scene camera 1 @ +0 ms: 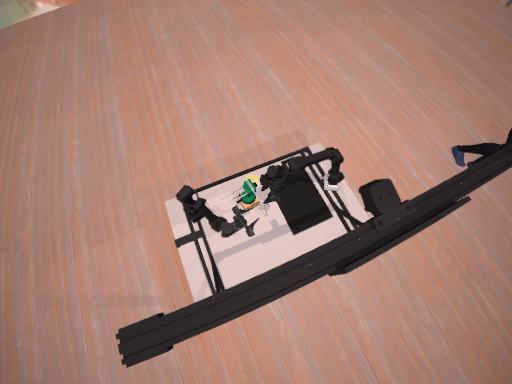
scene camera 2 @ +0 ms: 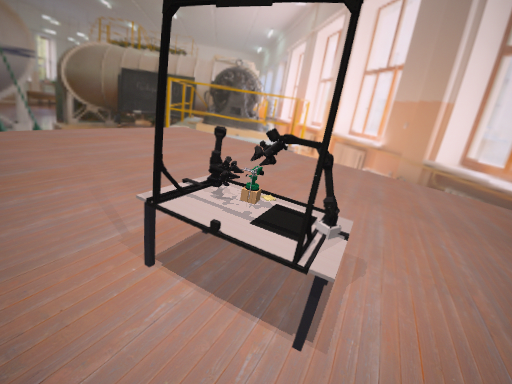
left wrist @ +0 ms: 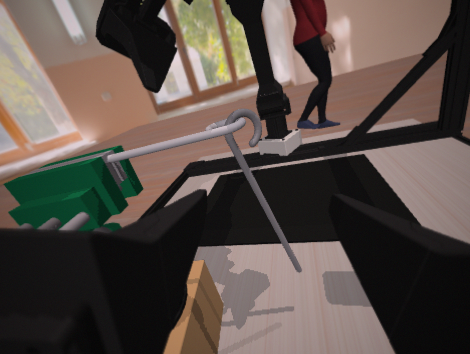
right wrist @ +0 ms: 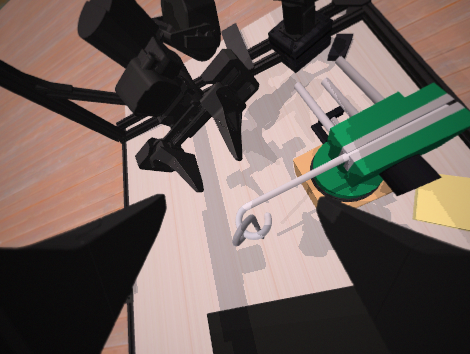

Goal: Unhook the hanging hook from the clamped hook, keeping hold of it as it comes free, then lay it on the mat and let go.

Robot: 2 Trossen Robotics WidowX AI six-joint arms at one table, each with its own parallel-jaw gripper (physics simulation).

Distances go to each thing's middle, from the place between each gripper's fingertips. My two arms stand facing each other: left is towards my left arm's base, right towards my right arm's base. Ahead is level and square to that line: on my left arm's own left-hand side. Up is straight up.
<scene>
Right now my left hand is 3 cm short of the hanging hook point(left wrist: 229, 138), 6 cm to the left of it and 5 cm above it. From my left hand the other things lie so: green base point(right wrist: 332, 181) (15 cm ahead, 2 cm to the left, 7 cm below); tan block point(left wrist: 201, 319) (15 cm ahead, 2 cm to the left, 16 cm below); black mat point(scene camera 1: 303, 207) (9 cm ahead, 32 cm to the right, 20 cm below).
Right now my right hand is 130 mm above the hanging hook, 20 mm past it and 10 mm to the left of it. From my right hand the other things lie so: green base (150 mm below, 100 mm ahead, 60 mm to the left); tan block (250 mm below, 100 mm ahead, 60 mm to the left); black mat (290 mm below, 270 mm to the right, 40 mm ahead).
</scene>
